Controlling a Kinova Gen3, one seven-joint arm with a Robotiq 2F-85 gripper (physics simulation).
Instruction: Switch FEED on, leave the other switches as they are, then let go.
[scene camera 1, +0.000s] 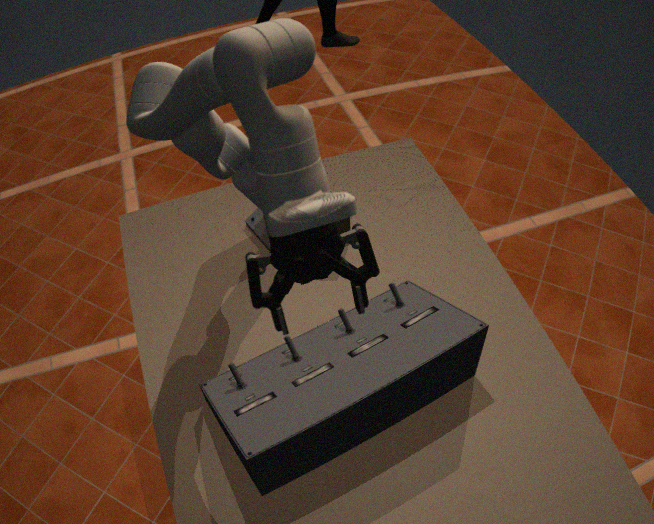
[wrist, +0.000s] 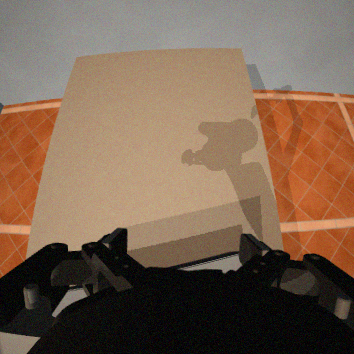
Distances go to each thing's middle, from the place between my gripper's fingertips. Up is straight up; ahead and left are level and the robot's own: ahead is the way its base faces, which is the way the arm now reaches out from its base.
Labels:
My hand is 42 cm above the grey switch box (scene camera 1: 291, 415), 15 cm past it and 10 cm to the right of it.

